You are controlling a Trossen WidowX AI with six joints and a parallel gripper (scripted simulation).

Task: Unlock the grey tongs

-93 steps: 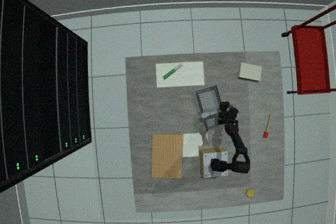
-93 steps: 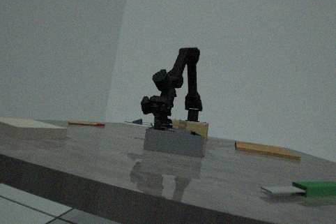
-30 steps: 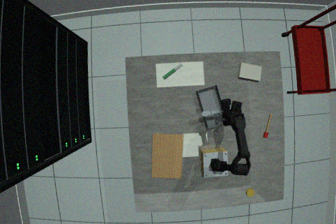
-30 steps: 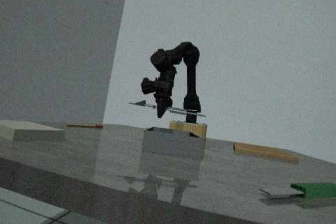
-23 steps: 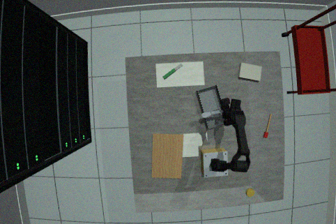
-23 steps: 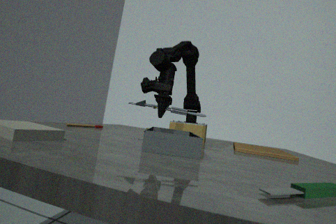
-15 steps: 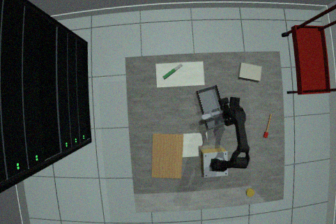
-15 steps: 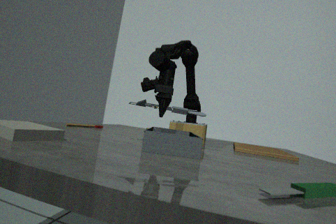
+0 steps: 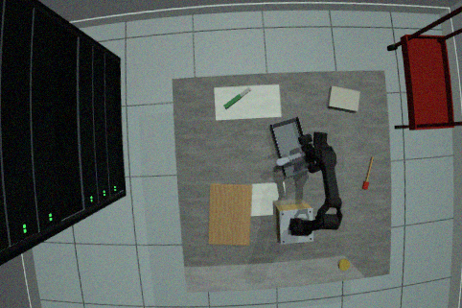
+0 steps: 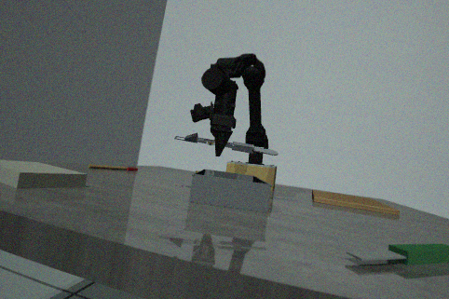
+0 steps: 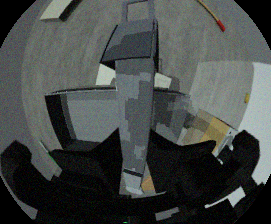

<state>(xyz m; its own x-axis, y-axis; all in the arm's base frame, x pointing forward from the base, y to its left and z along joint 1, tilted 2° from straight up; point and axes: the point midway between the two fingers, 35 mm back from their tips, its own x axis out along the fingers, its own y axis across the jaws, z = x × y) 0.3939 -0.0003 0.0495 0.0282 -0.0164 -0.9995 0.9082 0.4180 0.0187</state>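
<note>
Now: gripper tip 410 mm past the wooden board, 360 mm to the right of it and 90 mm above it. Round my gripper tip: pale block: 330 mm ahead, 250 mm to the right, 90 mm below; roasting tin: 20 mm ahead, 50 mm to the left, 70 mm below.
</note>
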